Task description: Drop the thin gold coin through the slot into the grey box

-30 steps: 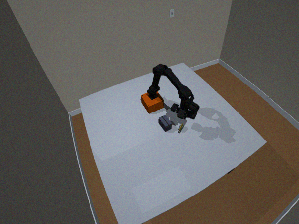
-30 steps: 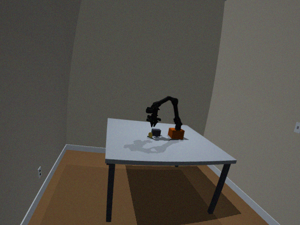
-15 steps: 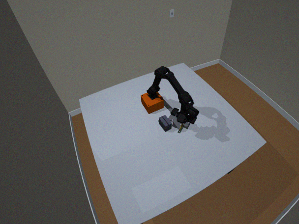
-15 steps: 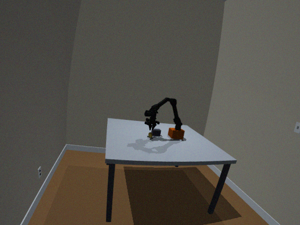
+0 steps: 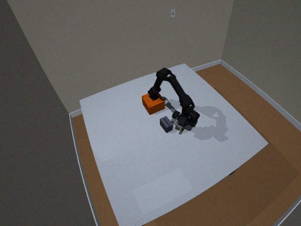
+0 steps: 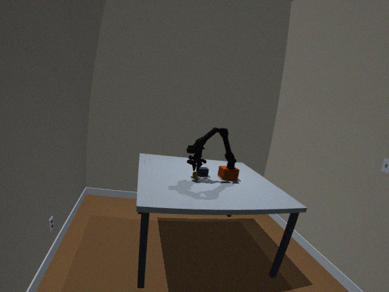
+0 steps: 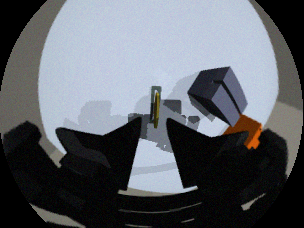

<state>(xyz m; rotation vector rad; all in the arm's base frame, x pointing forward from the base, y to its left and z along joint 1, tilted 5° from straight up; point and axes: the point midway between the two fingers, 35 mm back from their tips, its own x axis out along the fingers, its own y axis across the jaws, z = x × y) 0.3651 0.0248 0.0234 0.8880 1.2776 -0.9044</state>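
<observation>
Right now my gripper tip is 40 mm above the gold coin.
</observation>
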